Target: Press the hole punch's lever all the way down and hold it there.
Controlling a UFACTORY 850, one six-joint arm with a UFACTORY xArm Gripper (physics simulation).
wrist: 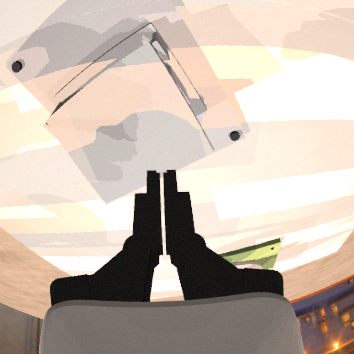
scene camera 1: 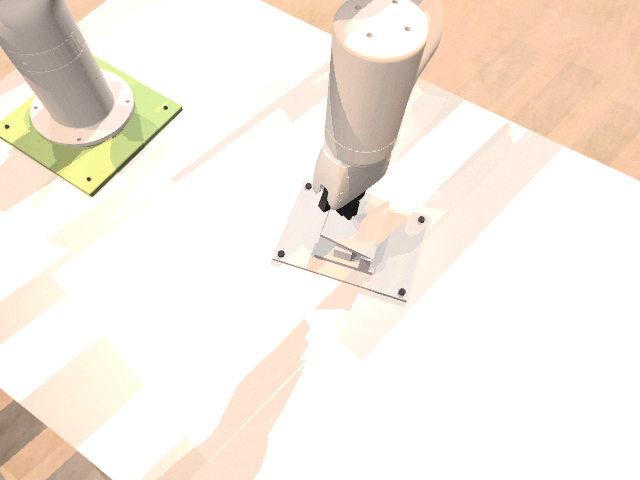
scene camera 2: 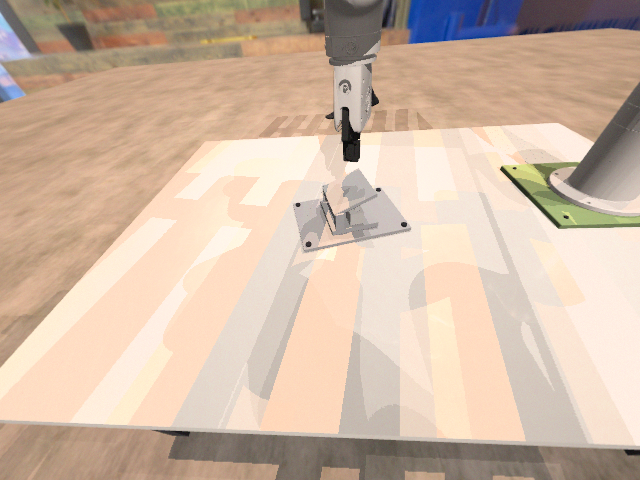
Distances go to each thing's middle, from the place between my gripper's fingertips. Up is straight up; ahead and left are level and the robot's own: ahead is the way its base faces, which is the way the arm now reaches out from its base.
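Labels:
With the hole punch lever (scene camera 1: 361, 234) 60 mm below my hand, 10 mm ahead of it and 30 mm to the left of it, I find that, going by their middles, the lever is the nearest to my hand of the things named here. The base plate (scene camera 2: 315, 233) is 130 mm below my hand, and it is 10 mm ahead of my hand and 30 mm to the left of it.

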